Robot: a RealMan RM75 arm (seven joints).
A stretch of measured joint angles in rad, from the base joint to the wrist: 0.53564, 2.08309, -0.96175, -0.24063, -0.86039, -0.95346, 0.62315; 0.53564, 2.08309, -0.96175, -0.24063, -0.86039, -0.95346, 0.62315; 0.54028, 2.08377, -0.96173, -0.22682, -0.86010, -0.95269, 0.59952; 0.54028, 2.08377, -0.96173, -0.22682, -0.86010, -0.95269, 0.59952; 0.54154, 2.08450, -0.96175, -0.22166, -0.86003, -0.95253, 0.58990; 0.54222, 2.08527, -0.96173, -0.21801, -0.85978, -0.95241, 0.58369; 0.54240, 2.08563, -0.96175, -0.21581, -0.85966, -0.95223, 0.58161; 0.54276, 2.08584, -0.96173, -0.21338, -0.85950, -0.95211, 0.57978; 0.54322, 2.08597, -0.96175, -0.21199, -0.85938, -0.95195, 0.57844; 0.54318, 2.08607, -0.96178, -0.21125, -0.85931, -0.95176, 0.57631; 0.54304, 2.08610, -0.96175, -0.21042, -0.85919, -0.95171, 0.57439; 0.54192, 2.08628, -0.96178, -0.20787, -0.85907, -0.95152, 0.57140; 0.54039, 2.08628, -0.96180, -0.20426, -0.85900, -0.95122, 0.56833; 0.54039, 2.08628, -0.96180, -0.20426, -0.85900, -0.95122, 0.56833; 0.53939, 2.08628, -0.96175, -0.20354, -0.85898, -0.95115, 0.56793; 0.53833, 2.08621, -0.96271, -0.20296, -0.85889, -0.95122, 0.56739; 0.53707, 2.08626, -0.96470, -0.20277, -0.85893, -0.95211, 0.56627
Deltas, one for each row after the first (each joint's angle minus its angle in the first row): 0.00000, 0.00000, 0.00000, 0.00000, 0.00000, 0.00000, 0.00000; 0.00464, 0.00068, 0.00002, 0.01381, 0.00029, 0.00077, -0.02363; 0.00464, 0.00068, 0.00002, 0.01381, 0.00029, 0.00077, -0.02363; 0.00590, 0.00141, 0.00000, 0.01897, 0.00036, 0.00093, -0.03325; 0.00658, 0.00218, 0.00002, 0.02262, 0.00061, 0.00105, -0.03946; 0.00676, 0.00254, 0.00000, 0.02482, 0.00073, 0.00123, -0.04154; 0.00712, 0.00275, 0.00002, 0.02725, 0.00089, 0.00135, -0.04337; 0.00758, 0.00288, 0.00000, 0.02864, 0.00101, 0.00151, -0.04471; 0.00754, 0.00298, -0.00003, 0.02938, 0.00108, 0.00170, -0.04684; 0.00740, 0.00301, 0.00000, 0.03021, 0.00120, 0.00175, -0.04876; 0.00628, 0.00319, -0.00003, 0.03276, 0.00132, 0.00194, -0.05175; 0.00475, 0.00319, -0.00005, 0.03637, 0.00139, 0.00224, -0.05482; 0.00475, 0.00319, -0.00005, 0.03637, 0.00139, 0.00224, -0.05482; 0.00375, 0.00319, 0.00000, 0.03709, 0.00141, 0.00231, -0.05522; 0.00269, 0.00312, -0.00096, 0.03767, 0.00150, 0.00224, -0.05576; 0.00143, 0.00317, -0.00295, 0.03786, 0.00146, 0.00135, -0.05688
